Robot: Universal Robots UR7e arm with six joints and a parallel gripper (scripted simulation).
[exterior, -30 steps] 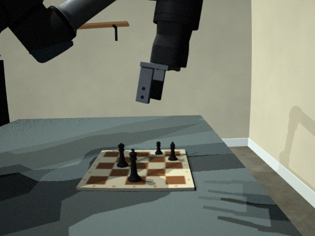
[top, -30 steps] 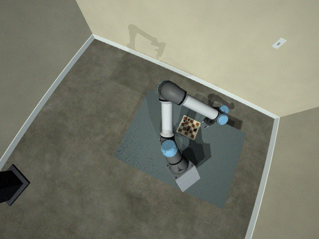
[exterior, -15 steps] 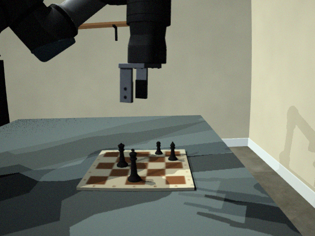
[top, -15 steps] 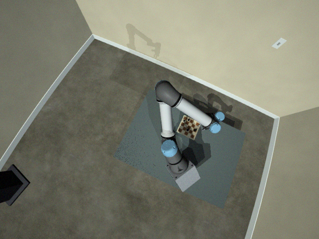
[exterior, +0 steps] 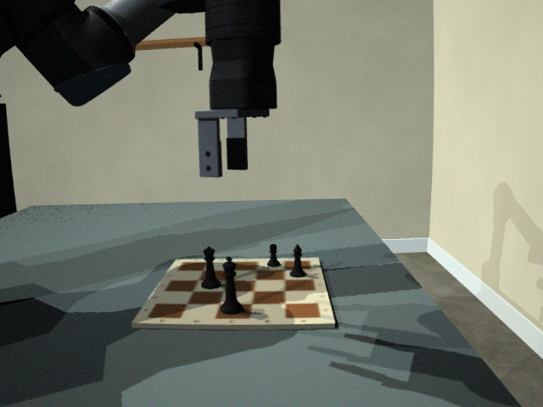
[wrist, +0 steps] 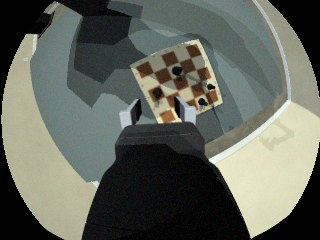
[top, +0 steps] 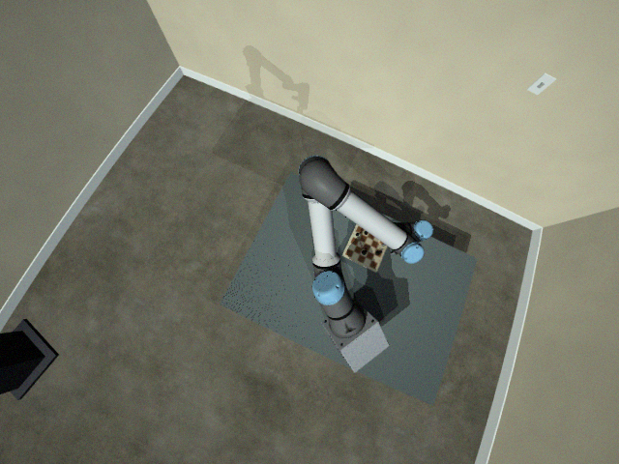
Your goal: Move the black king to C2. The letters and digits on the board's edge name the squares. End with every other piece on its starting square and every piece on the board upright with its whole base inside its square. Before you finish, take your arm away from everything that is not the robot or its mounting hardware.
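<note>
My hand is 140 mm above the black king. From my hand the other things lie so: black queen (50 mm behind, 70 mm to the left, 150 mm below); then chessboard (10 mm behind, 70 mm to the left, 180 mm below); then black bishop (60 mm ahead, 120 mm to the left, 150 mm below).
</note>
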